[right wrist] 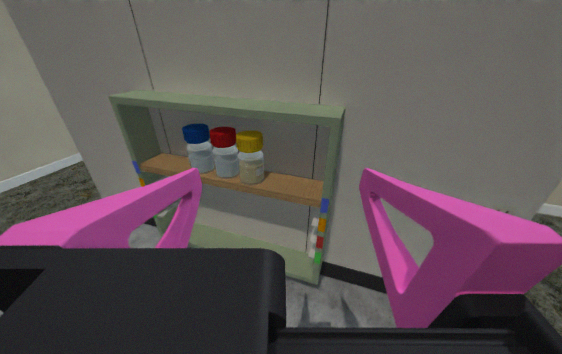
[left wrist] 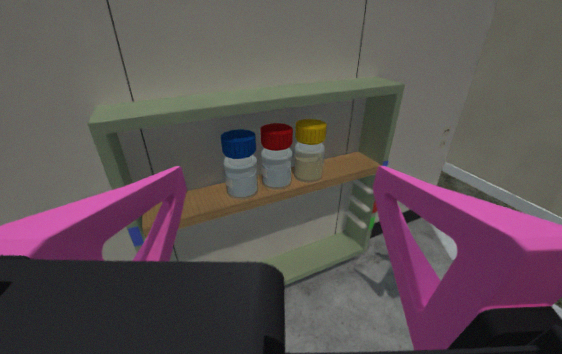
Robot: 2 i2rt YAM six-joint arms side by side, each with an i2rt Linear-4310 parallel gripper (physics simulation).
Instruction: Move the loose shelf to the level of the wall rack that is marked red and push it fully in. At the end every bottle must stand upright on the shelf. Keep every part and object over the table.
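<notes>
The wooden shelf (left wrist: 207, 201) (right wrist: 295, 187) lies level across the green wall rack (left wrist: 250, 98) (right wrist: 225, 104), at the blue marks (left wrist: 135, 236) (right wrist: 325, 205). The red mark (left wrist: 375, 206) (right wrist: 319, 242) is lower on the rack side. A blue-capped bottle (left wrist: 241, 175) (right wrist: 201, 155), a red-capped bottle (left wrist: 276, 166) (right wrist: 226, 161) and a yellow-capped bottle (left wrist: 309, 162) (right wrist: 251, 166) stand upright on the shelf. My left gripper (left wrist: 279, 177) and my right gripper (right wrist: 280, 177) are open and empty, back from the rack front. Part of the shelf's left end is hidden behind a finger in the left wrist view.
Light support ledges (left wrist: 360, 204) (right wrist: 313, 237) show inside the rack sides below the shelf. The rack's green bottom board (left wrist: 320, 256) (right wrist: 240, 242) is near the grey table top (left wrist: 330, 310) (right wrist: 295, 300). A pale panelled wall (left wrist: 250, 45) (right wrist: 240, 50) stands behind the rack.
</notes>
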